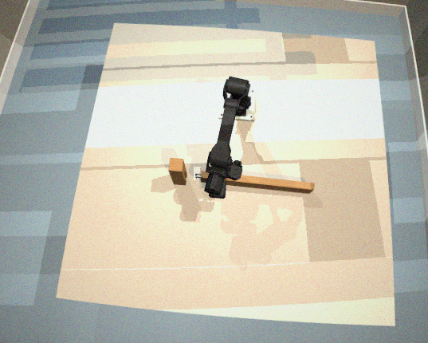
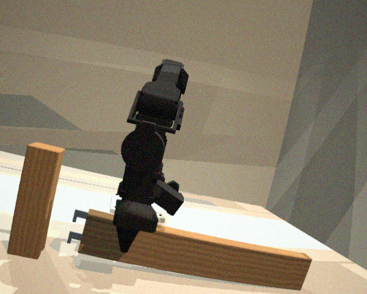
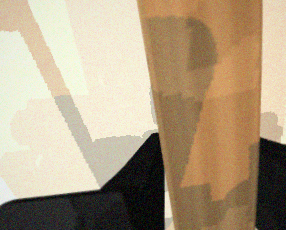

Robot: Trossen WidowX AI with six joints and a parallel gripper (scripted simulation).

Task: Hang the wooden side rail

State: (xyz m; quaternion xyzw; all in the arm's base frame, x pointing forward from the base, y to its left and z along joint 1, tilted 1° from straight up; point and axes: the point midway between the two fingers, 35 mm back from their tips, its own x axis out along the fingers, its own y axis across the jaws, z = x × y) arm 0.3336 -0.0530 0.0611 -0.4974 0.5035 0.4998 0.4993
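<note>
Right now my gripper tip is 16 cm to the left of the headboard post and 4 cm below it.
</note>
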